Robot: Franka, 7 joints.
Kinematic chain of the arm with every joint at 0, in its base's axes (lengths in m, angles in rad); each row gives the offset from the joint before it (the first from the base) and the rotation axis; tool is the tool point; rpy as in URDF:
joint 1: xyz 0 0 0.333 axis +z
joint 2: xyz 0 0 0 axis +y
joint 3: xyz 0 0 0.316 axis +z
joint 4: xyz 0.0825 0 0 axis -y
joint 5: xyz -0.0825 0 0.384 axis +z
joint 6: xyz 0 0 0 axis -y
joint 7: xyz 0.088 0 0 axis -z
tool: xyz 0 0 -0.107 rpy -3.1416 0 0
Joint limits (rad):
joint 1: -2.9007..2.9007
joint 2: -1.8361..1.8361
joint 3: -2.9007..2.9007
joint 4: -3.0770..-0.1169
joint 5: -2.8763..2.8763
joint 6: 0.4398..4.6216
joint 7: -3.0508..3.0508
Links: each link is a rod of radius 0.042 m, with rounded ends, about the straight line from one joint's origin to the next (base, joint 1, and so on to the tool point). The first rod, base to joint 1, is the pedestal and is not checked.
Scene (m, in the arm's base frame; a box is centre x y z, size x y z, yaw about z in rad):
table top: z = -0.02
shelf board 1: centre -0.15 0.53 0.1 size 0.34 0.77 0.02 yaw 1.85
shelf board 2: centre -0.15 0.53 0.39 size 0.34 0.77 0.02 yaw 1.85
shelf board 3: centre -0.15 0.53 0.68 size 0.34 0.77 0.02 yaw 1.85
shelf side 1: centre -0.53 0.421 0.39 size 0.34 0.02 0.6 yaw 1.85
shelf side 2: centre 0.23 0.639 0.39 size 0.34 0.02 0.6 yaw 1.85
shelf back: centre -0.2 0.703 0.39 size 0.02 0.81 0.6 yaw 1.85
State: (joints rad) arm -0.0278 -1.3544 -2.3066 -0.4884 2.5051 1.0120 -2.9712
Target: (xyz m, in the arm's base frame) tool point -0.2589 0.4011 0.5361
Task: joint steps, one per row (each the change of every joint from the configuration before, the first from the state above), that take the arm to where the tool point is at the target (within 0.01 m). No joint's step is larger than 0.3 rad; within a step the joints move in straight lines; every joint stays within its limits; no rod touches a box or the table.
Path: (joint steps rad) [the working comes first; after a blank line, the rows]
Joints at the target: 2.0453 -0.0522 -0.1833 -2.1947 1.7965 0.9529 -2.9712
Straight joint move there: touches shelf board 3.

1: 0.2669 0.1003 0.2656 -0.2747 -0.1214 -0.0506 0.0000
2: 0.2670 0.1002 0.2655 -0.2747 -0.1214 -0.0505 0.0000
3: 0.2669 0.1003 0.2656 -0.2747 -0.1214 -0.0506 0.0000
4: 0.2669 0.1002 0.2655 -0.2747 -0.1215 -0.0505 0.0000
5: 0.2670 0.1003 0.2656 -0.2747 -0.1214 -0.0506 0.0000
6: 0.2669 0.1002 0.2655 -0.2747 -0.1214 -0.0506 0.0000
7: 0.2669 0.1003 0.2656 -0.2747 -0.1214 -0.0505 0.0000
8: 0.2670 0.1002 0.2655 -0.2747 -0.1214 -0.0506 0.0000
9: -0.0312 0.2501 -0.0006 0.2456 0.1313 0.1727 0.0000
10: -0.0312 0.2501 -0.0005 0.2457 0.1314 0.1727 0.0000

